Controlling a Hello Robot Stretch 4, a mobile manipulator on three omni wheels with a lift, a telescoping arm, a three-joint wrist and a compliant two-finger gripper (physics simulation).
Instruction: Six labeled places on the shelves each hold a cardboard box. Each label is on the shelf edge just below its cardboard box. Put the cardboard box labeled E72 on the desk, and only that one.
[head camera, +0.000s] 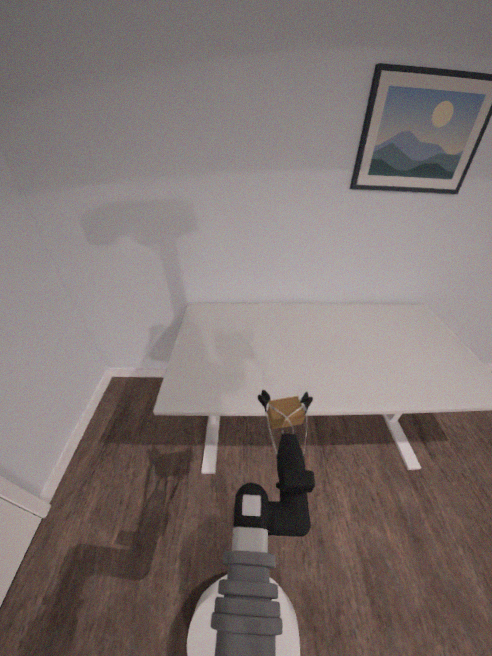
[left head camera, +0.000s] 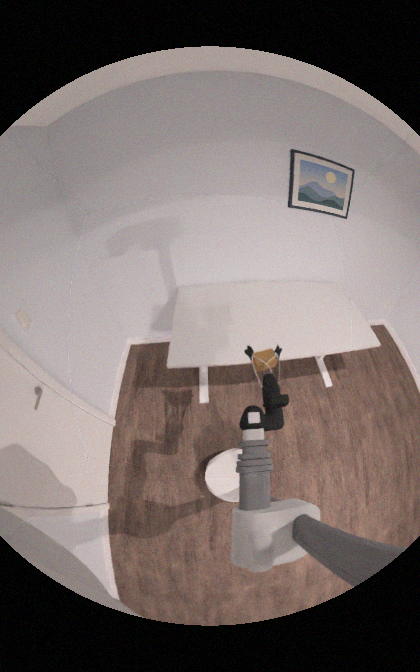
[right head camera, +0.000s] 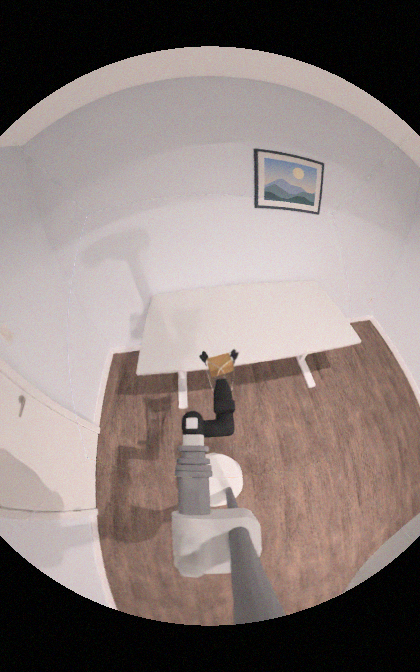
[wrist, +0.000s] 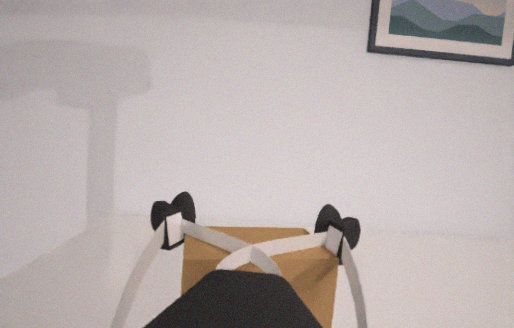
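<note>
A brown cardboard box (head camera: 286, 411) (left head camera: 265, 359) (right head camera: 220, 365) (wrist: 310, 280) is held between the two fingers of my gripper (head camera: 285, 400) (left head camera: 264, 351) (right head camera: 219, 356) (wrist: 255, 216). The gripper is shut on it. In the head camera view the box overlaps the front edge of the white desk (head camera: 338, 349) (left head camera: 280, 315) (right head camera: 240, 320) (wrist: 430, 285); its height above the desk top is hard to tell. No label shows on the box. The shelves and their labels do not show in these views.
A light wall stands behind the desk, with a framed picture (head camera: 418, 132) (left head camera: 321, 184) (right head camera: 289, 181) (wrist: 445, 25) on it. A white door (left head camera: 45, 435) (right head camera: 45, 445) is on the left. White desk legs (head camera: 210, 445) (left head camera: 203, 385) (right head camera: 182, 390) stand on the brown wooden floor.
</note>
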